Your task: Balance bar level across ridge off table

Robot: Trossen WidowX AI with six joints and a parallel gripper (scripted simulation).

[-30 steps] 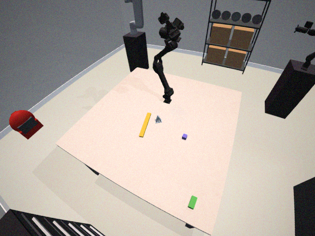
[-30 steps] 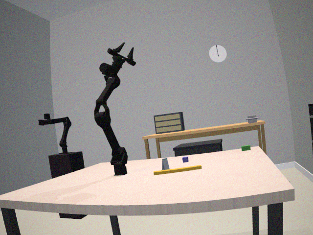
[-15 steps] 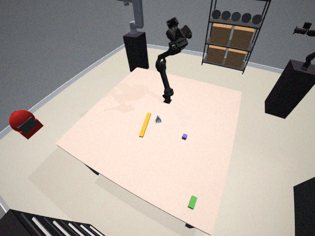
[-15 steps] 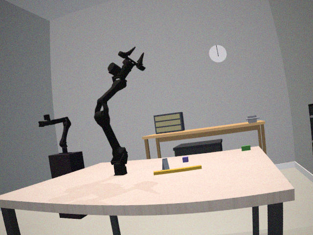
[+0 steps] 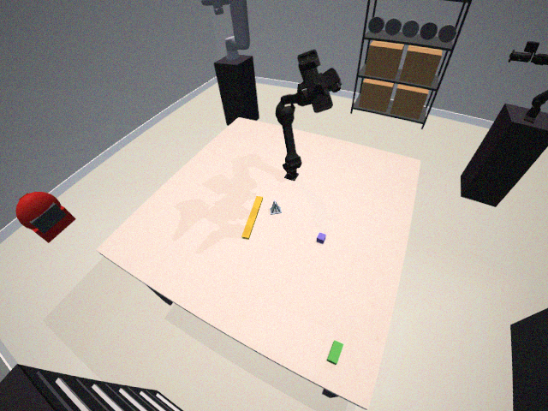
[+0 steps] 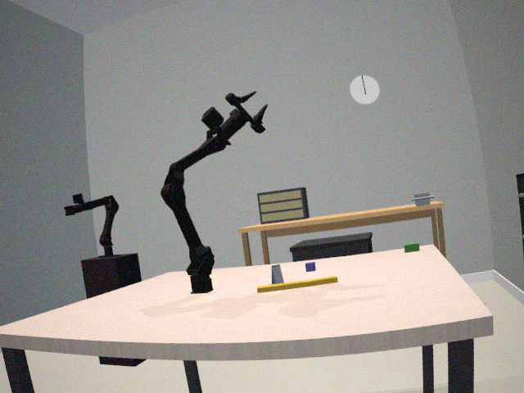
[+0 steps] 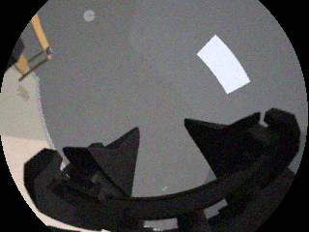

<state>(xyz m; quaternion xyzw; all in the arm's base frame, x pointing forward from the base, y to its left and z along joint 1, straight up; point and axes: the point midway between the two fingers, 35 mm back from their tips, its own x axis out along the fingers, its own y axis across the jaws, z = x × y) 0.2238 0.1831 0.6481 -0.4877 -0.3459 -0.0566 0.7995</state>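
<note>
The yellow bar lies 66 cm below my gripper tip, 24 cm to the right of it and 10 cm ahead of it. From my gripper tip the other things lie so: green block: 65 cm below, 49 cm ahead, 31 cm to the left; then purple cube: 65 cm below, 10 cm to the left, 8 cm ahead.
</note>
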